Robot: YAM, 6 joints.
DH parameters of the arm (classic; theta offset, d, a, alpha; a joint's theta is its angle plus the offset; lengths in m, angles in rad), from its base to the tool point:
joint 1: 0 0.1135 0.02 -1.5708
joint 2: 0 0 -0.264 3.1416
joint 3: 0.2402 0 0.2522 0
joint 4: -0.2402 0 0.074 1.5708
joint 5: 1.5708 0 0 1.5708
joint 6: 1.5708 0.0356 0 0
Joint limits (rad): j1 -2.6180..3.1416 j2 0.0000..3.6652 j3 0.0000..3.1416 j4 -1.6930..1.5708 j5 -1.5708..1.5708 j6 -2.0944..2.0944
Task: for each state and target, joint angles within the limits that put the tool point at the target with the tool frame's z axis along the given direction. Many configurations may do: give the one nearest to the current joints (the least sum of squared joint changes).
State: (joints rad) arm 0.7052 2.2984 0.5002 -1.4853 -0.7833 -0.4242
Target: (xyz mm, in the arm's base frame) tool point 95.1 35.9 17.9 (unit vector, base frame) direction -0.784 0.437 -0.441
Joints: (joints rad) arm 0.1639 2.2125 0.4385 -0.8068 -0.5932 -0.4242
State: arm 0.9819 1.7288 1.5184 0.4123 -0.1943 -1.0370
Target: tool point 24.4 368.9 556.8 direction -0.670 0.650 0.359
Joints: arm 1.4321 1.7681 2.0753 0.2701 -0.8531 -1.0370
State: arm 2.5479 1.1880 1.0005 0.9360 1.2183 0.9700
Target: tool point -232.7 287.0 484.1 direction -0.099 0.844 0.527
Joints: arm 2.2991 1.6350 1.5689 0.7143 0.5097 0.9700
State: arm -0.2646 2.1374 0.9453 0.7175 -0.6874 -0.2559
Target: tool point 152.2 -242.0 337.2 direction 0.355 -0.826 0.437
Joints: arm -0.9899 1.2959 0.7383 1.0161 0.1572 -0.2559
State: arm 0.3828 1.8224 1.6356 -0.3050 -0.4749 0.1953
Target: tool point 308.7 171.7 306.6 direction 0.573 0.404 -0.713
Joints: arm 0.4995 1.5883 1.3777 -0.5865 -0.0803 0.1953
